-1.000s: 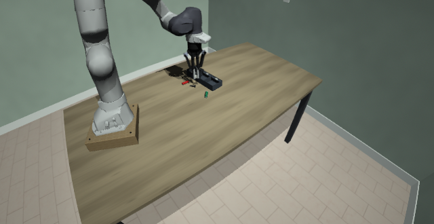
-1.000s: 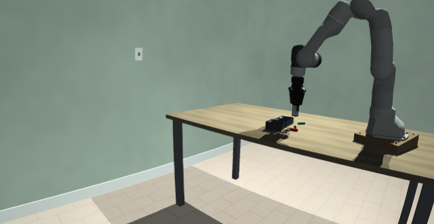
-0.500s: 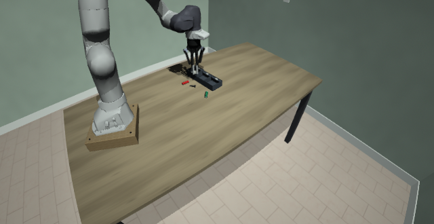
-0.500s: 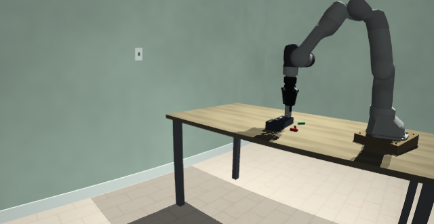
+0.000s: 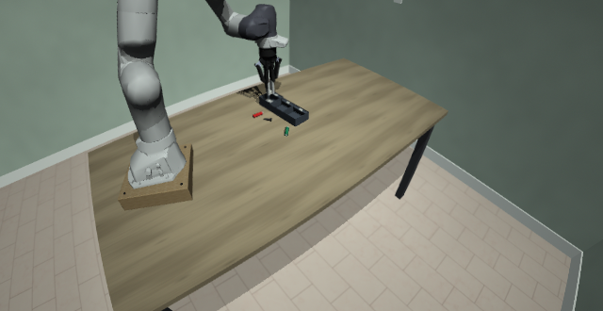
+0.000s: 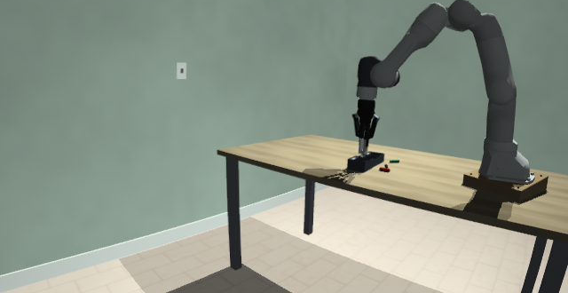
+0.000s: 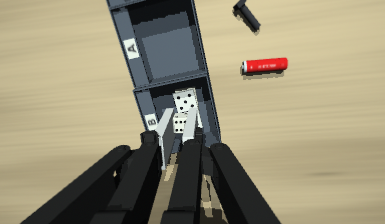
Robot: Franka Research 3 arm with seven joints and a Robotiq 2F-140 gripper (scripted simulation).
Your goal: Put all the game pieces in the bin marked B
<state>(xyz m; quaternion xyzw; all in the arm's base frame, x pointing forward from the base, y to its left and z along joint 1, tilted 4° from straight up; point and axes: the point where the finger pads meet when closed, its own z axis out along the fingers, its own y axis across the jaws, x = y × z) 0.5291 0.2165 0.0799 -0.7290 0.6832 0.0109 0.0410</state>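
Right now my hand is 80 mm above the white domino and 10 mm to the right of it. Round my hand: red cylinder (100 mm below, 90 mm behind, 50 mm to the right); then dark bin (80 mm below, 70 mm to the right, 30 mm ahead); then white die (30 mm below).
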